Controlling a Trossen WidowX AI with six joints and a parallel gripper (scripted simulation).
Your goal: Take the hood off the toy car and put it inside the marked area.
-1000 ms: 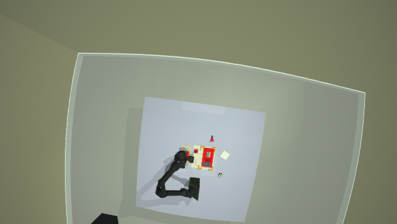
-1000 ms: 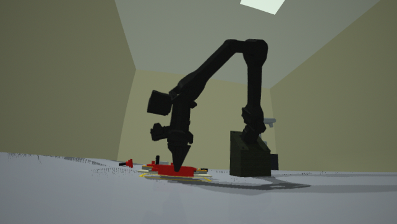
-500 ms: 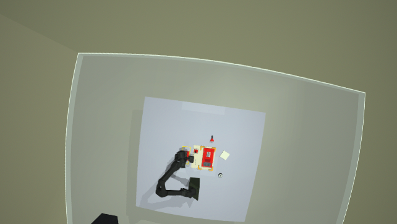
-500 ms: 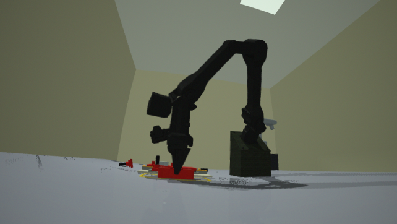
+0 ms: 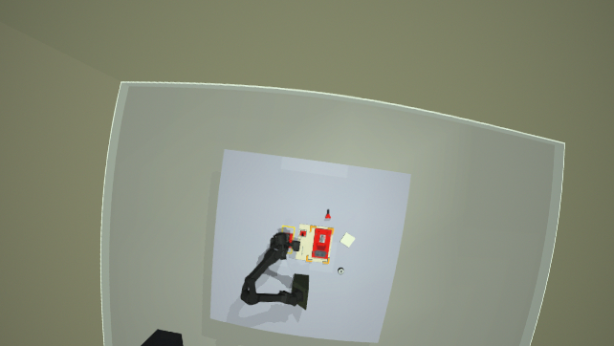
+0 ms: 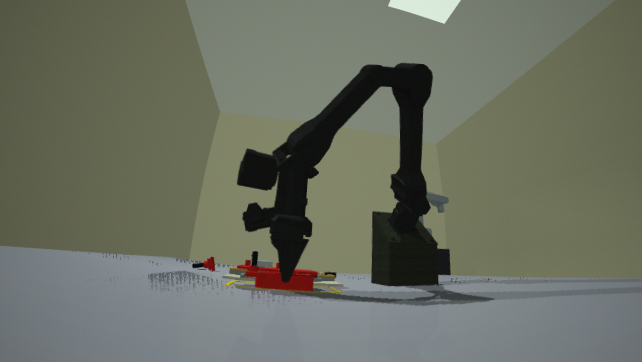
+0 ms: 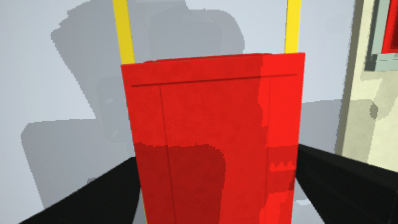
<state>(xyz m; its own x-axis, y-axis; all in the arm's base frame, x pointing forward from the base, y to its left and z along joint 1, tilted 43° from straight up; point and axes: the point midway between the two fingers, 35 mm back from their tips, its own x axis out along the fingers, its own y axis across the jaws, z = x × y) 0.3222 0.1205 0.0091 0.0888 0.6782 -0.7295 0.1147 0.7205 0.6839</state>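
Now: gripper tip right at the red hood. Also, from my gripper tip: white square piece (410 mm to the right, 10 mm below); then ring (220 mm behind, 370 mm to the right).
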